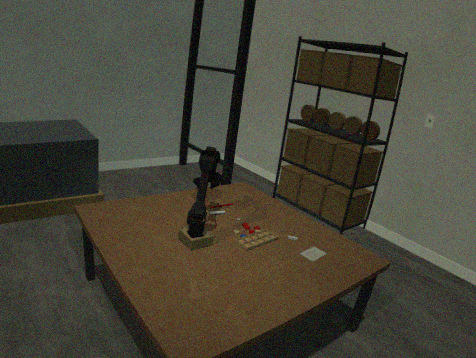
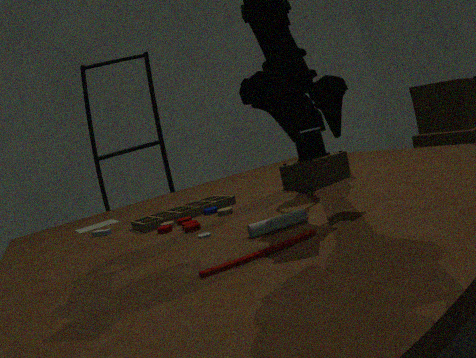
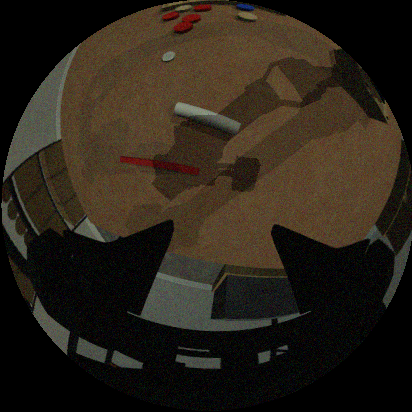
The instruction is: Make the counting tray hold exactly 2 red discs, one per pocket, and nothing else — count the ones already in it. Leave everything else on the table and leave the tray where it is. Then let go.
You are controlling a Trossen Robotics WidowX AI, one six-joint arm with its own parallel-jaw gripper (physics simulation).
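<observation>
The tan counting tray (image 1: 248, 247) (image 2: 145, 226) lies on the table; its pockets are too small and dim to tell what they hold. Several red discs lie loose beside it: one disc (image 2: 164, 229) (image 3: 171, 16), another disc (image 2: 191, 227) (image 3: 183, 27), and others close by. A blue disc (image 1: 243, 235) (image 2: 210, 210) (image 3: 245, 7) and a beige disc (image 2: 225, 211) (image 3: 247, 16) lie near the tray's side. Another beige disc (image 3: 183, 8) lies by the red ones. My gripper (image 2: 331, 133) (image 3: 224, 227) is open and empty, high above the table and well away from the discs.
A white cylinder (image 1: 217, 212) (image 2: 277, 223) (image 3: 207, 118) and a red rod (image 1: 221, 205) (image 2: 257, 255) (image 3: 159, 164) lie near the arm. A small white disc (image 2: 204, 235) (image 3: 168, 56) lies near the red discs. A white square (image 1: 313, 253) and small white piece (image 1: 292, 237) lie beyond the tray.
</observation>
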